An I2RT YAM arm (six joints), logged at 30 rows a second.
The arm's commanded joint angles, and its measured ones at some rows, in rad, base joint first. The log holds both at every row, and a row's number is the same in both.
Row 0, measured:
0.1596, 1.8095, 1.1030, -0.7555, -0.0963, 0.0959
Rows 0 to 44, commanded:
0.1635, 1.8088, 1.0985, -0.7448, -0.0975, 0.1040
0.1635, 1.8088, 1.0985, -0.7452, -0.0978, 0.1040
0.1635, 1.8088, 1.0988, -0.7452, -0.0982, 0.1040
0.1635, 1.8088, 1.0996, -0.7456, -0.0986, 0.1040
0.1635, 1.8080, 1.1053, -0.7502, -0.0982, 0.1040
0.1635, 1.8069, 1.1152, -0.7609, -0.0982, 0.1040
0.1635, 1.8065, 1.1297, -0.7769, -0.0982, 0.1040
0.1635, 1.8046, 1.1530, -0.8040, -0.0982, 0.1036
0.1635, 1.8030, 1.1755, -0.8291, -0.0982, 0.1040
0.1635, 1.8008, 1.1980, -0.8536, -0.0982, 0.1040
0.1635, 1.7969, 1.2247, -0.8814, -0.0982, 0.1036
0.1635, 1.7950, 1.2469, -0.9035, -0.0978, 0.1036
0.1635, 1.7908, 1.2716, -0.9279, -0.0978, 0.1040
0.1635, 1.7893, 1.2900, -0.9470, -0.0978, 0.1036
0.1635, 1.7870, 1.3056, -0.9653, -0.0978, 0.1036
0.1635, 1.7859, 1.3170, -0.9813, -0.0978, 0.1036
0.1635, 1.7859, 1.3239, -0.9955, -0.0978, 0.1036
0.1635, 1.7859, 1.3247, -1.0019, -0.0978, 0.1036
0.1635, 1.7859, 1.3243, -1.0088, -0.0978, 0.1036
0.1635, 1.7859, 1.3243, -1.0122, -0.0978, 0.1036
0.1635, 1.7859, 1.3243, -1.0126, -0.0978, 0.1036
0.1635, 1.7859, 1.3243, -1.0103, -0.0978, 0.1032
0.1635, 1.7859, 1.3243, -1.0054, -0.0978, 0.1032
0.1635, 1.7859, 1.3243, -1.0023, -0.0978, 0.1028
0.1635, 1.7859, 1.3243, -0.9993, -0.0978, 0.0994
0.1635, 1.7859, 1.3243, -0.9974, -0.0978, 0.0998
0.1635, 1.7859, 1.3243, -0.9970, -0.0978, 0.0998
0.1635, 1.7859, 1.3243, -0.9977, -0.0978, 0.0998
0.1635, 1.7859, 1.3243, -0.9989, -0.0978, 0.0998
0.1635, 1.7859, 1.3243, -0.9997, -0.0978, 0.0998
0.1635, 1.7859, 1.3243, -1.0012, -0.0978, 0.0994
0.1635, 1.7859, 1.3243, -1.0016, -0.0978, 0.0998
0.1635, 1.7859, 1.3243, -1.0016, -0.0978, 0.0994
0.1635, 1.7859, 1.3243, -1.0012, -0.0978, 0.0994
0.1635, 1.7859, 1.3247, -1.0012, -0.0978, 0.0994
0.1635, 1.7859, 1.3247, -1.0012, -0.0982, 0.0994
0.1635, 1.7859, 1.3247, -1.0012, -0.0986, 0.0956
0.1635, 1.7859, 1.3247, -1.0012, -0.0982, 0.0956
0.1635, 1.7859, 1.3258, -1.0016, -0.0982, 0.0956
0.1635, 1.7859, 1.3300, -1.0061, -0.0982, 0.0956
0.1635, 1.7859, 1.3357, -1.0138, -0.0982, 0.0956
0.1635, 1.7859, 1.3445, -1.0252, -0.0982, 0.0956
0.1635, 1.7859, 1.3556, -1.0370, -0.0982, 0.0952
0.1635, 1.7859, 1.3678, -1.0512, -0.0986, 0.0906
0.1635, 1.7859, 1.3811, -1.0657, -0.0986, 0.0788
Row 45, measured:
0.1596, 1.8084, 1.3155, -1.0492, -0.0971, 0.1024
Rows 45 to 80, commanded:
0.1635, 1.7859, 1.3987, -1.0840, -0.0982, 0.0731
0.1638, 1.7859, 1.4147, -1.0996, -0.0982, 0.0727
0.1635, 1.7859, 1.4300, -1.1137, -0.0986, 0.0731
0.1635, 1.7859, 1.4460, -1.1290, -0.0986, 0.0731
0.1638, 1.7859, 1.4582, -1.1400, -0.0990, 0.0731
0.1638, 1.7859, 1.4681, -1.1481, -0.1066, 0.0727
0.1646, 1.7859, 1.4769, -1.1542, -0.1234, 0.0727
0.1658, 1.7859, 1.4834, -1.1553, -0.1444, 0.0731
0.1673, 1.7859, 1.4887, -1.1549, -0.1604, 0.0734
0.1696, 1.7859, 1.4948, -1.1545, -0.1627, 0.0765
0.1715, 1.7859, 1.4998, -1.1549, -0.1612, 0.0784
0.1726, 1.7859, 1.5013, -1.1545, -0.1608, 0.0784
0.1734, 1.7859, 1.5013, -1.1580, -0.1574, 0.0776
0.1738, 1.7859, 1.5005, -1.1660, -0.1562, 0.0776
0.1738, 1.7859, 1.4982, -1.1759, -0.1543, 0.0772
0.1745, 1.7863, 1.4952, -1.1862, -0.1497, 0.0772
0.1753, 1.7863, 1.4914, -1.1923, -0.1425, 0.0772
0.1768, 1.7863, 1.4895, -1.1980, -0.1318, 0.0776
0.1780, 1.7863, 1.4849, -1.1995, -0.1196, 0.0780
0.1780, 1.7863, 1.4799, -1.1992, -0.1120, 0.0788
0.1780, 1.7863, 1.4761, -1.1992, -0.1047, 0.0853
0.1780, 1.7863, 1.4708, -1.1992, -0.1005, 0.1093
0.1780, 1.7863, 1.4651, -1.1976, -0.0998, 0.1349
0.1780, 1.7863, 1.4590, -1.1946, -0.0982, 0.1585
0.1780, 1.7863, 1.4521, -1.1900, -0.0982, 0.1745
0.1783, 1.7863, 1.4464, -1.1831, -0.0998, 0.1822
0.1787, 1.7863, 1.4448, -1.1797, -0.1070, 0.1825
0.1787, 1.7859, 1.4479, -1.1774, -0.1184, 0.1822
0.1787, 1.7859, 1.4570, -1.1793, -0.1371, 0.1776
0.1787, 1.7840, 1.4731, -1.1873, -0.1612, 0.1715
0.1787, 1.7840, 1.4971, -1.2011, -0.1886, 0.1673
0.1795, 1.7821, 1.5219, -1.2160, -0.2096, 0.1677
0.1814, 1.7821, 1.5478, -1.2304, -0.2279, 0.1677
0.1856, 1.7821, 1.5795, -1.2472, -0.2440, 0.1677
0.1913, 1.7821, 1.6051, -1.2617, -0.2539, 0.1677
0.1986, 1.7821, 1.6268, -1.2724, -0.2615, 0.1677
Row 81, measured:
0.1757, 1.8084, 1.5242, -1.2636, -0.1902, 0.1604
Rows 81 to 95, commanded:
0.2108, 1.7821, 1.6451, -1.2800, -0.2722, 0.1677
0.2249, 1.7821, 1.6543, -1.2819, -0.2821, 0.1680
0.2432, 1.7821, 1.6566, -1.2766, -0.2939, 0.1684
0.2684, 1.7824, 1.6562, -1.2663, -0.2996, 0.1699
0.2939, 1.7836, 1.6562, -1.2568, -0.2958, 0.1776
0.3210, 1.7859, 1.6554, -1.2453, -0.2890, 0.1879
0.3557, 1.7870, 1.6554, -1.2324, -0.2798, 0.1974
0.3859, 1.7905, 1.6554, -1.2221, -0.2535, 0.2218
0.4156, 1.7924, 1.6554, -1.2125, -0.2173, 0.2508
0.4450, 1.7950, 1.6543, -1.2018, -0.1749, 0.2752
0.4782, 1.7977, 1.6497, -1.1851, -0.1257, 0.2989
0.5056, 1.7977, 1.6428, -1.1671, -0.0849, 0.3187
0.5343, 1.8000, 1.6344, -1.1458, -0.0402, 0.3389
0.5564, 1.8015, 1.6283, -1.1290, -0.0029, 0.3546
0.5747, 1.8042, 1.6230, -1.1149, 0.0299, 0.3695
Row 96, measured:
0.5358, 1.8057, 1.6337, -1.1378, -0.1219, 0.2863
